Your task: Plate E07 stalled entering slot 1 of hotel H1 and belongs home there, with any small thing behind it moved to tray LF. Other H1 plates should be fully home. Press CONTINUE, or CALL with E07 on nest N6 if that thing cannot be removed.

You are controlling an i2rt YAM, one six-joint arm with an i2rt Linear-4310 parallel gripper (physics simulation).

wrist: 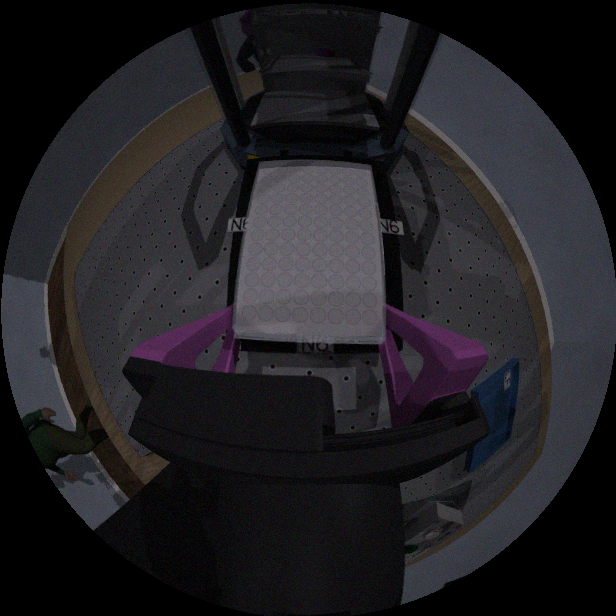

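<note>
A white well plate (pixel 310 252), which I take to be E07 though no label is readable, lies lengthwise over nest N6 (pixel 314 346). Black nest rails run along both of its long sides, and N6 labels show at the left, right and near end. My purple-fingered gripper (pixel 310 339) straddles the plate's near end, with the fingertips against its two long sides. The dark rack of hotel H1 (pixel 313 86) stands just beyond the plate's far end. Its shelves are too dim to read. A faint purple spot (pixel 248 25) shows at the rack's upper left.
A blue block (pixel 497 413) stands at the right of the perforated round table. A green object (pixel 51 439) lies off the table's left edge. Small pale items (pixel 442 514) sit at the lower right. Grey angled brackets (pixel 201 224) flank the nest.
</note>
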